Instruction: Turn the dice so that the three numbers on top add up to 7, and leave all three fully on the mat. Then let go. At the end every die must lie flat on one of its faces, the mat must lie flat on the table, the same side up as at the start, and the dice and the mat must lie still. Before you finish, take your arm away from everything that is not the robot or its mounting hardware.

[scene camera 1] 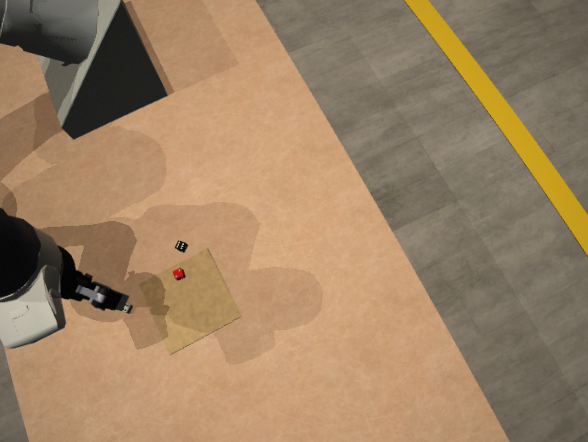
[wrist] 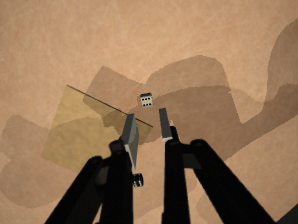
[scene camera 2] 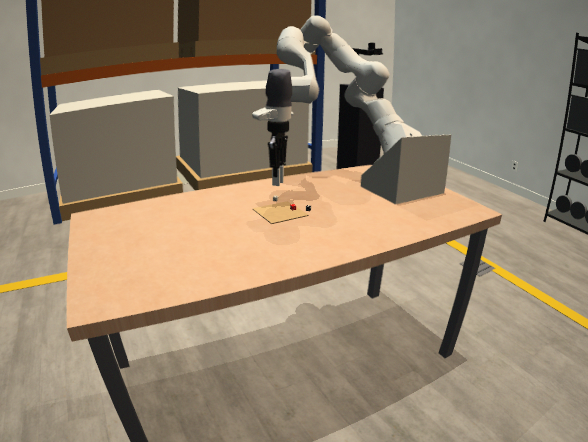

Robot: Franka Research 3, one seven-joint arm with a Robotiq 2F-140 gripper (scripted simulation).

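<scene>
A tan mat (scene camera 1: 186, 310), (scene camera 2: 275, 213), (wrist: 83, 127) is part of the scene, and so is the gripper (scene camera 2: 277, 184), (wrist: 148, 121).
</scene>
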